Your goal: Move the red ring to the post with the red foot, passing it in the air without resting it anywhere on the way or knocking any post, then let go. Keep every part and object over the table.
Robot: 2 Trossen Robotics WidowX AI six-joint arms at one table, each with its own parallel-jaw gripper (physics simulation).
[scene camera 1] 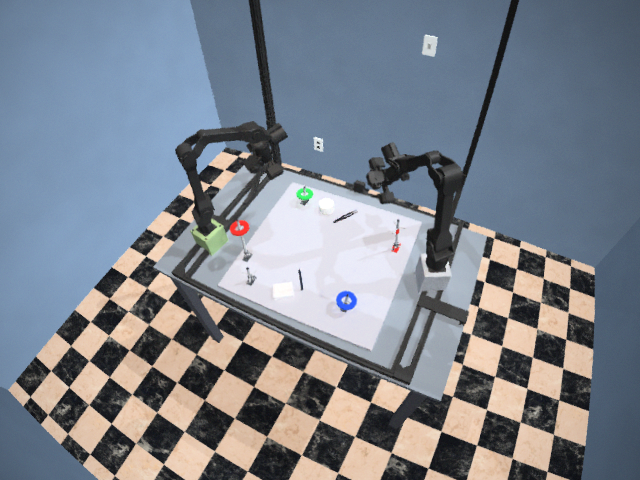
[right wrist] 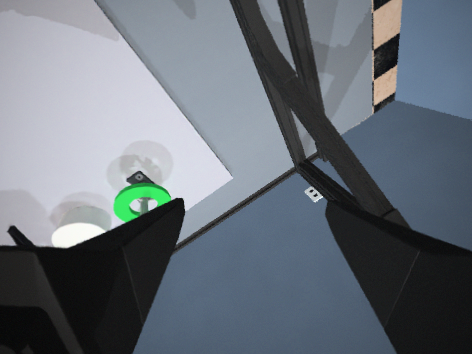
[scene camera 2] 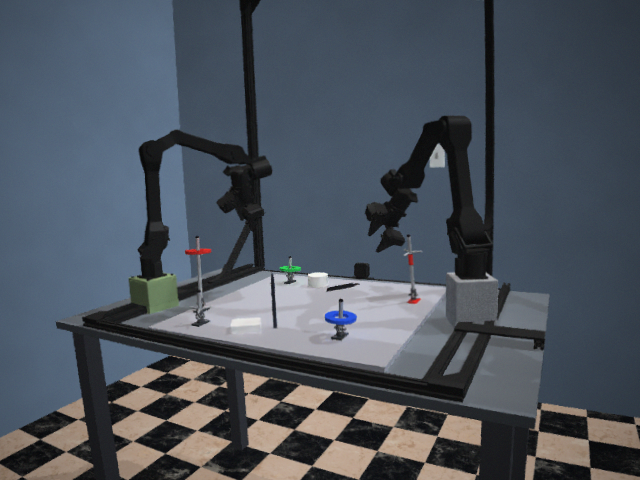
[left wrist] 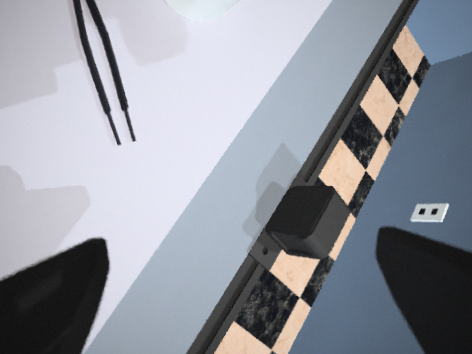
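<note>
The left gripper is visible in the scene, both in scene camera 1 and in the left wrist view. The right gripper can be seen as well, with the right wrist view showing it too, and a green ring is also part of the scene.
</note>
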